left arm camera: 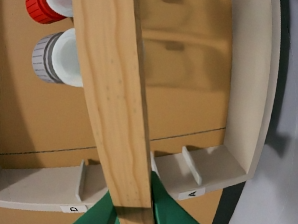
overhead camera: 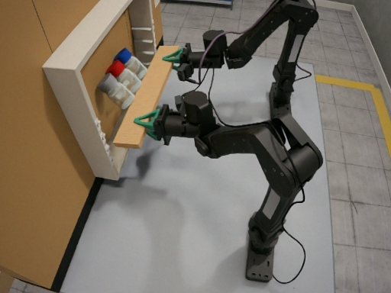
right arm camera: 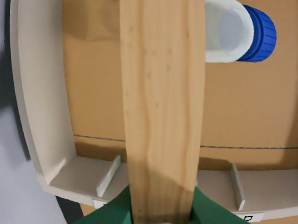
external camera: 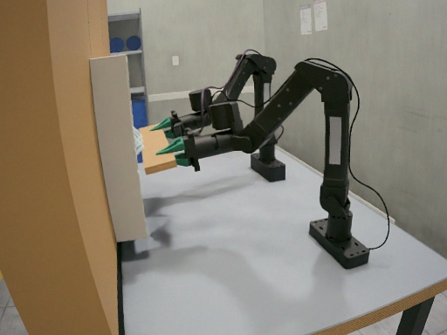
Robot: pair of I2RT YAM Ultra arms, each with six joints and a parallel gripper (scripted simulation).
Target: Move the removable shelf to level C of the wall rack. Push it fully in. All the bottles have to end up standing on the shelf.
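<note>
Right now the blue-capped bottle is 8 cm ahead of my right hand, 9 cm to the left of it and 3 cm above it. The rest, counted from my right hand: wooden shelf (15 cm to the left); then red-capped bottle (7 cm ahead, 16 cm to the left, 3 cm above); then white wall rack (9 cm ahead, 16 cm to the left, 5 cm above).
Right now the grey-capped bottle is 9 cm ahead of my left hand, 7 cm to the right of it and 3 cm above it. Also, from my left hand: wooden shelf (15 cm to the right, 1 cm ahead); then red-capped bottle (14 cm to the right, 9 cm ahead, 3 cm above); then white wall rack (14 cm to the right, 11 cm ahead, 5 cm above).
</note>
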